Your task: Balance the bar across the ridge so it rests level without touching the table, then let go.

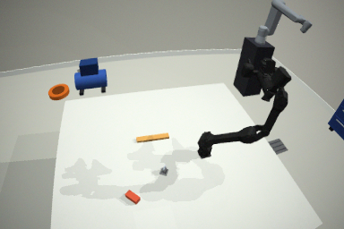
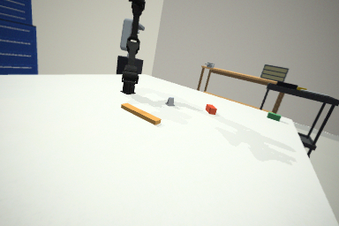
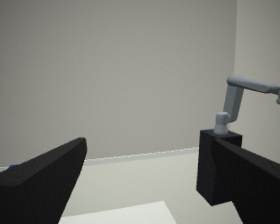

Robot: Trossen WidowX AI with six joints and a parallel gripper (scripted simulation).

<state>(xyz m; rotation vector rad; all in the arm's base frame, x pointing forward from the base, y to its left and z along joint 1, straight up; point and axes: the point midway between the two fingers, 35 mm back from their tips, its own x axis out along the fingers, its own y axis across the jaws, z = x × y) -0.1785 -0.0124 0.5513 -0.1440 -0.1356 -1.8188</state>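
My gripper tip is 550 mm above the bar, 450 mm short of it and 130 mm to the left of it. Also, from my gripper tip: red block (630 mm ahead, 540 mm below, 240 mm to the left); green block (930 mm ahead, 550 mm to the left, 540 mm below).
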